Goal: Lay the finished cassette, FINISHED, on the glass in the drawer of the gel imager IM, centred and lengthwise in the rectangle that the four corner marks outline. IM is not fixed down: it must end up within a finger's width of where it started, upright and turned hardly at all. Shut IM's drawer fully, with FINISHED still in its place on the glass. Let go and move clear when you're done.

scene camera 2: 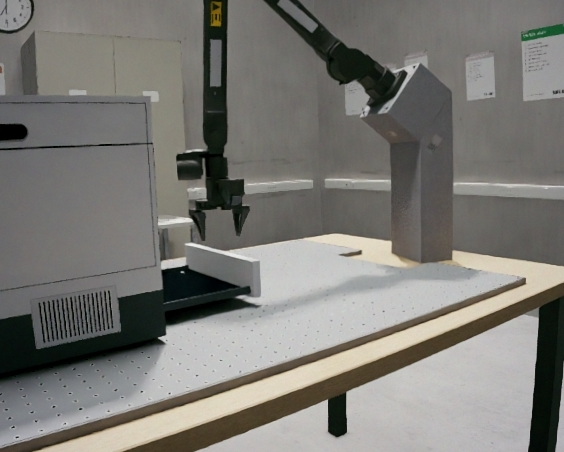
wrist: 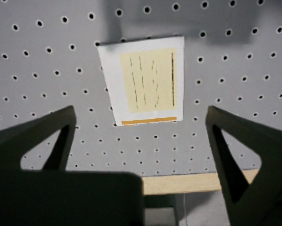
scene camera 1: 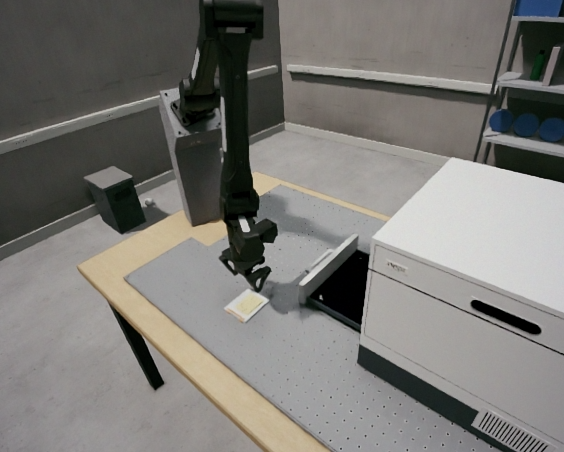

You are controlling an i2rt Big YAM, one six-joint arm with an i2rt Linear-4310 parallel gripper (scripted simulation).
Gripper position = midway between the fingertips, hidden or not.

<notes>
In view: the gripper (scene camera 1: 247, 283), a cassette (scene camera 1: 244, 307) and a gel imager (scene camera 1: 456, 312).
The cassette is seen too in the wrist view (wrist: 144, 78). The gripper shows as well in the wrist view (wrist: 140, 113). Scene camera 2 does not show the cassette, which is hidden by a drawer. The wrist view does not show the gel imager: it is out of frame.
</notes>
